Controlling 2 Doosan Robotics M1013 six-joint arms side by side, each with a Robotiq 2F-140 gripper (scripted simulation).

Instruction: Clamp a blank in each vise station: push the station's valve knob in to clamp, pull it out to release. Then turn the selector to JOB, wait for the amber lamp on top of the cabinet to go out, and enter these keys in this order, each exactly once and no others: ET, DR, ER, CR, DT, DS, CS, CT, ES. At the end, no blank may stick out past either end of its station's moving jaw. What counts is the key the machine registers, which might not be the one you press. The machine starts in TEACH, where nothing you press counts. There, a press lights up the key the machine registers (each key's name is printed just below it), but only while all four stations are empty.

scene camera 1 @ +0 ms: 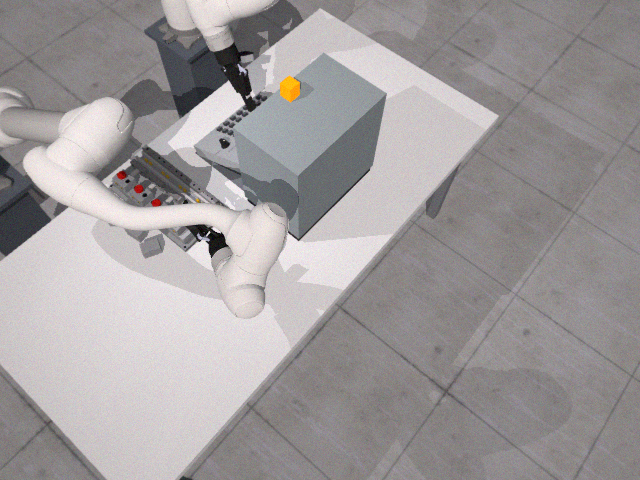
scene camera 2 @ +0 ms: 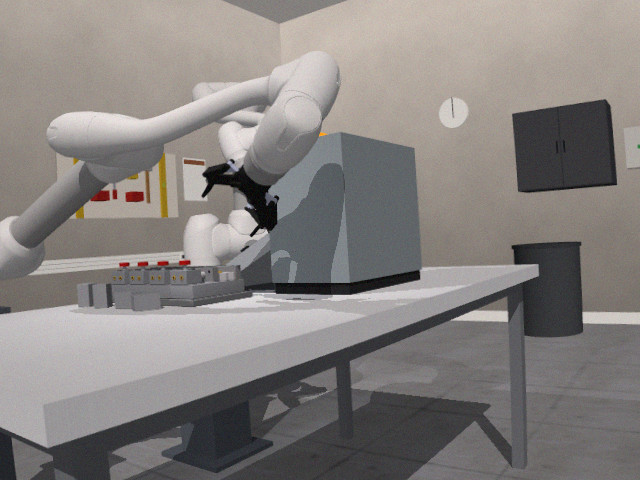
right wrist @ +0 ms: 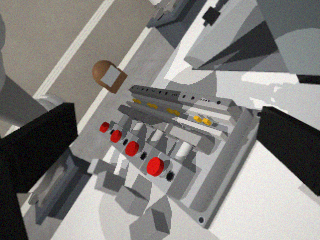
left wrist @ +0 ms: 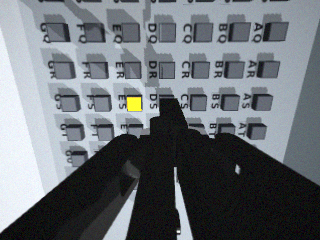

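Observation:
Left gripper [scene camera 1: 252, 109], [left wrist: 168, 112]. Right gripper [scene camera 2: 229, 213], [right wrist: 168, 121]. Grey cabinet [scene camera 2: 347, 214], [scene camera 1: 304, 148]. Key panel [scene camera 2: 255, 262].

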